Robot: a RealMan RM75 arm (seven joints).
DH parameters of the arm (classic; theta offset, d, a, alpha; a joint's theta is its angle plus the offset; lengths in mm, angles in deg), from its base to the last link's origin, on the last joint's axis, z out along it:
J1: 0 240.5 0 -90
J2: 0 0 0 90
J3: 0 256 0 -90
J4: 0 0 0 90
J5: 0 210 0 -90
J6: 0 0 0 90
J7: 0 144 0 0
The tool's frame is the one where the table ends.
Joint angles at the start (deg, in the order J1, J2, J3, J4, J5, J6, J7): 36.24, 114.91, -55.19, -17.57, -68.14, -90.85, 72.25
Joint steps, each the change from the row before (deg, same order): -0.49, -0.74, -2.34, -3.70, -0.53, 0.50, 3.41; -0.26, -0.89, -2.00, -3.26, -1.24, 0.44, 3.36; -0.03, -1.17, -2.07, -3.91, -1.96, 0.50, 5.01; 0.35, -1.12, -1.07, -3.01, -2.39, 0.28, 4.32; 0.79, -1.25, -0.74, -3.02, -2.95, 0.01, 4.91; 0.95, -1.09, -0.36, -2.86, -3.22, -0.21, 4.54; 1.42, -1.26, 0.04, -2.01, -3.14, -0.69, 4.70; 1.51, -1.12, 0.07, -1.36, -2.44, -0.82, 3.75; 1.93, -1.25, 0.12, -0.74, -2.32, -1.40, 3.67; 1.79, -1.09, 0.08, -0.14, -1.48, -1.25, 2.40
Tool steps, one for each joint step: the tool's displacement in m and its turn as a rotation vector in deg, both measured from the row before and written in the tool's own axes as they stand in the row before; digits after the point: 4 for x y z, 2 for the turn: -0.0075, -0.0002, 0.0013, -1.54, 2.54, -0.08; -0.0063, 0.0000, 0.0012, -1.45, 3.09, 0.05; -0.0084, 0.0000, 0.0020, -1.57, 4.05, 0.77; -0.0080, -0.0006, 0.0013, -0.96, 3.74, 0.58; -0.0100, -0.0005, 0.0017, -0.88, 4.17, 0.70; -0.0099, -0.0001, 0.0015, -0.55, 4.12, 0.40; -0.0110, -0.0004, 0.0002, -0.37, 3.89, 0.91; -0.0106, 0.0001, 0.0001, -0.29, 3.15, 0.63; -0.0113, 0.0010, -0.0001, -0.61, 3.24, 0.79; -0.0101, 0.0011, -0.0004, -0.57, 2.36, 0.32
